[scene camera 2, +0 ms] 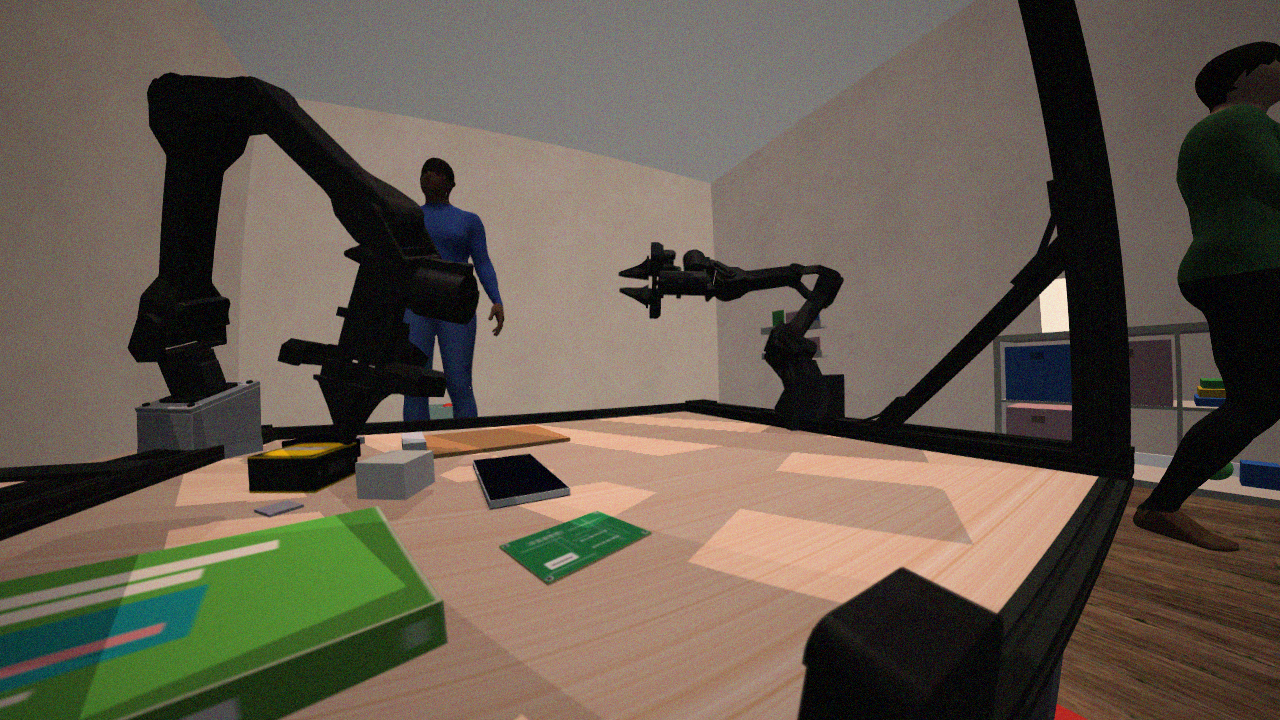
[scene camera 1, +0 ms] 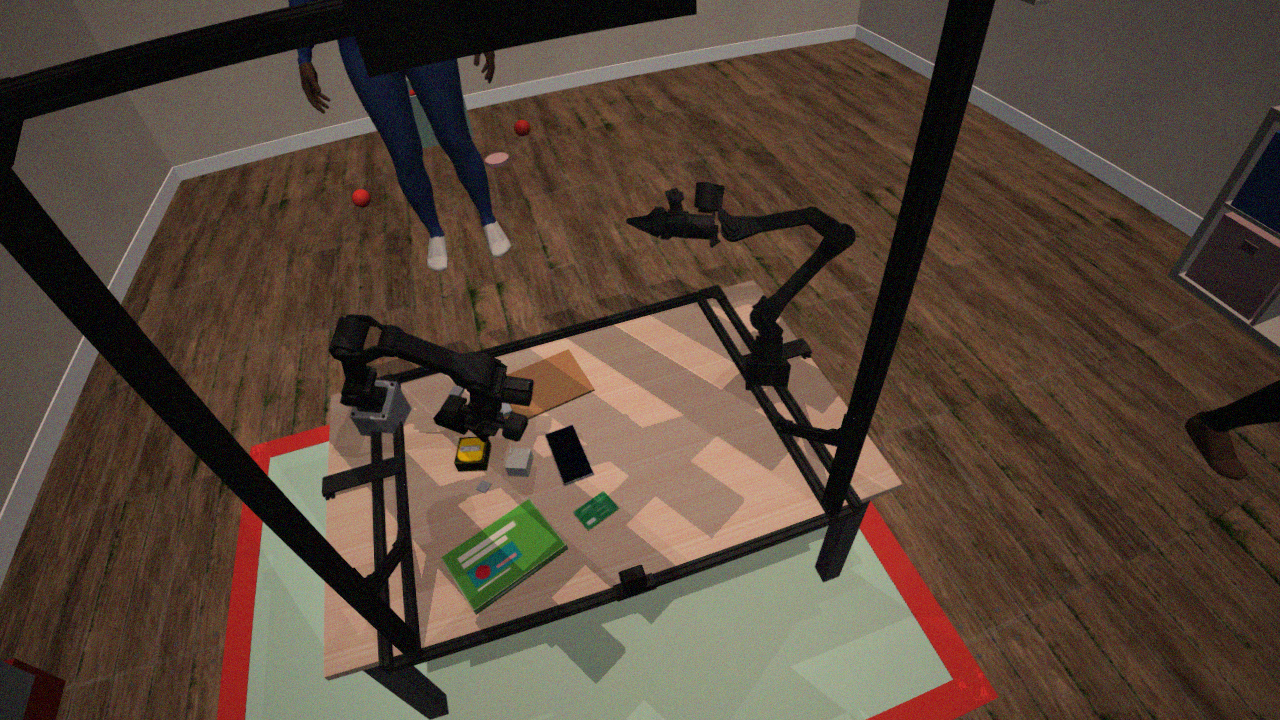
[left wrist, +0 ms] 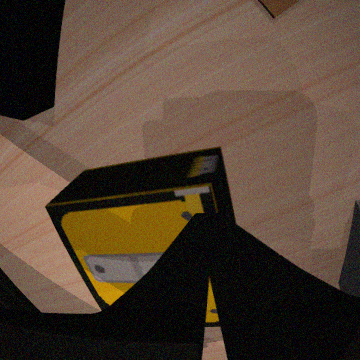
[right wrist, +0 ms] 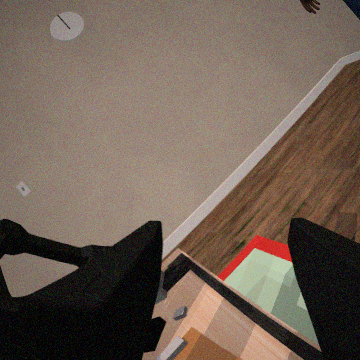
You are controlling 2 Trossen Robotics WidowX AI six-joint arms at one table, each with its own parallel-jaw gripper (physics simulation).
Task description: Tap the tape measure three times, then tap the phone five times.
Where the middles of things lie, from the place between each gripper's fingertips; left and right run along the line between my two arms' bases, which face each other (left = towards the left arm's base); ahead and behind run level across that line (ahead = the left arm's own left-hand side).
Labels:
My left gripper is now 6 cm past the grey-white block (scene camera 2: 396,474), 8 cm to the left of it and 2 cm above it. From my left hand the other things lie so: brown board (scene camera 2: 471,442): 18 cm ahead, 12 cm to the right, 3 cm below; then black phone (scene camera 2: 507,481): 4 cm behind, 19 cm to the right, 3 cm below.
My right hand is 310 mm above the brown board, 270 mm to the right of it and 220 mm past it. The rest, counted from my right hand: grey-white block (450 mm behind, 310 mm to the left, 300 mm below); then black phone (440 mm behind, 310 mm below, 200 mm to the left).

